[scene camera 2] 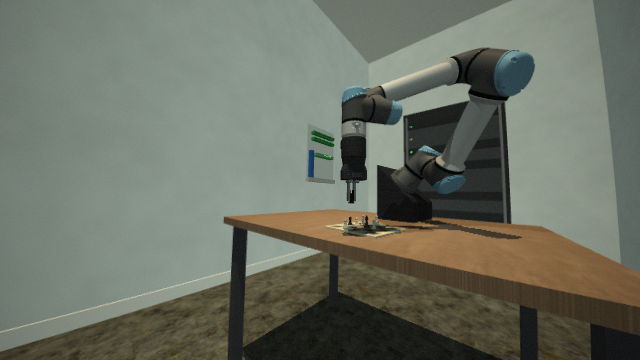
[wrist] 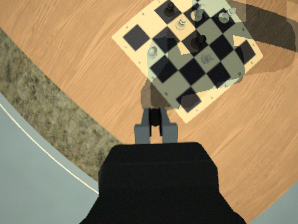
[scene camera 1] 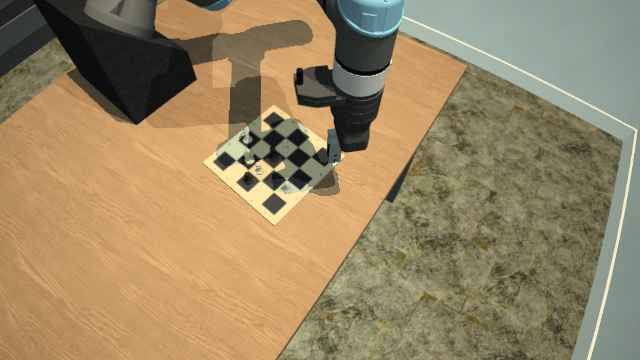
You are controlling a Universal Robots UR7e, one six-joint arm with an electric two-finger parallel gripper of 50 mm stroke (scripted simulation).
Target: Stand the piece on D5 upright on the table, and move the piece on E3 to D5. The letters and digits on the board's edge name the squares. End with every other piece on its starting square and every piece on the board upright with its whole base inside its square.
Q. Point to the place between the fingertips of the gripper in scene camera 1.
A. At 333, 157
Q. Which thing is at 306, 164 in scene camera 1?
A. A chessboard.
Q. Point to a chessboard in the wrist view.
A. At 189, 85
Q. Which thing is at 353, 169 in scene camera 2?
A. The gripper.
